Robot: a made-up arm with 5 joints.
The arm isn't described. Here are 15 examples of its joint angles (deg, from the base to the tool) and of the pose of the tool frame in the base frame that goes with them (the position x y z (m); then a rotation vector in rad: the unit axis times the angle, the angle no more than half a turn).
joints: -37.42 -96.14 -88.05 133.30 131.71
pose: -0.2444 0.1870 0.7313 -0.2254 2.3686 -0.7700
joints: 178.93 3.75 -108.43 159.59 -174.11
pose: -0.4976 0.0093 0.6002 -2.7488 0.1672 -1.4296
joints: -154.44 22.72 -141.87 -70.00 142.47
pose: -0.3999 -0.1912 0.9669 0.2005 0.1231 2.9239
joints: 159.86 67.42 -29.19 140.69 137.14
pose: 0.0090 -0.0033 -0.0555 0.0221 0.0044 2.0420
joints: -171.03 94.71 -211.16 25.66 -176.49
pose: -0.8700 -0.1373 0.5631 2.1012 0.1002 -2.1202
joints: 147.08 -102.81 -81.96 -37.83 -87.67
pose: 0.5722 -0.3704 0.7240 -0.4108 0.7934 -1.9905
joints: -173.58 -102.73 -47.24 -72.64 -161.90
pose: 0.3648 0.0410 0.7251 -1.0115 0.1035 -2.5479
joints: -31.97 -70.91 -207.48 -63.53 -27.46
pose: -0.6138 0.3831 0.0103 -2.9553 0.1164 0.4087
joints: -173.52 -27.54 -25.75 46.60 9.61
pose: -0.5085 -0.0578 0.1858 -0.0826 -3.0247 0.0247
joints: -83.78 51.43 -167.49 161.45 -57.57
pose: 0.0745 -0.6832 0.5105 -2.3118 0.5382 0.3285
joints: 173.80 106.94 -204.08 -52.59 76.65
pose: -0.7673 0.0834 0.4095 -0.3721 -0.4217 1.1993
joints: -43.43 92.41 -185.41 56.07 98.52
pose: 0.7387 -0.6992 0.2224 -0.8901 2.5813 -0.8084
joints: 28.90 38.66 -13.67 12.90 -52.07
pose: 0.1289 0.0711 -0.2720 -2.1707 -1.8530 0.9597
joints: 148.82 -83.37 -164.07 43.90 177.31
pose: 0.8612 -0.5211 0.4843 0.5287 -0.1342 2.5045
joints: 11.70 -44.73 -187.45 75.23 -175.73
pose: -0.7003 -0.1450 0.8892 -0.0261 0.4027 0.2749
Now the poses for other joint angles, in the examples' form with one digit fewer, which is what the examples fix.
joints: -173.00 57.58 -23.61 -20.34 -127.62
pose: -0.201 -0.025 -0.328 -2.775 1.160 -0.312
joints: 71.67 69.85 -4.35 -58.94 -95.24
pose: 0.004 0.013 -0.215 -0.355 -3.093 0.175
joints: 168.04 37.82 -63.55 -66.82 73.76
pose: -0.707 0.150 0.140 -1.081 -1.165 0.853
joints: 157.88 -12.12 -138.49 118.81 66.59
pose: -0.293 0.119 0.986 -1.827 -1.869 0.282
